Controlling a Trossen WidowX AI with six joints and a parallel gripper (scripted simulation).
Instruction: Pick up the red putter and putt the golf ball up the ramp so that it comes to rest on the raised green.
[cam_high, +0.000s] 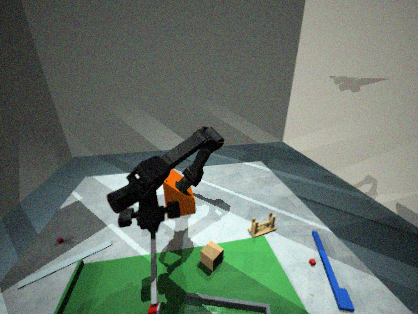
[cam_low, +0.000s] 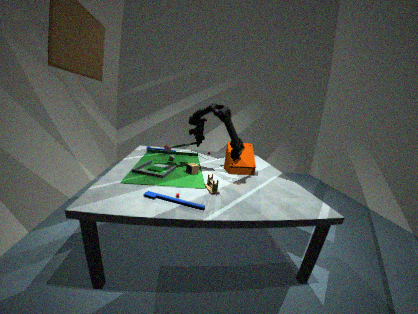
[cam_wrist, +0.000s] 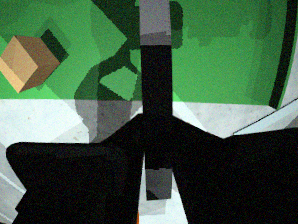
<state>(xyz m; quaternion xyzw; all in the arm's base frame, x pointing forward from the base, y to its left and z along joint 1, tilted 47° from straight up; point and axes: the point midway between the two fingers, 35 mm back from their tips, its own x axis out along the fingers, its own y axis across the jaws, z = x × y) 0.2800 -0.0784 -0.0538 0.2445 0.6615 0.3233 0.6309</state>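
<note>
My gripper tip is now 12 cm short of the red putter and 1 cm to the right of it. The rest, counted from my gripper tip: tan cube (3 cm ahead, 19 cm to the left, 12 cm below); white golf ball (20 cm ahead, 8 cm to the right, 13 cm below); green mat (20 cm ahead, 8 cm to the left, 15 cm below).
</note>
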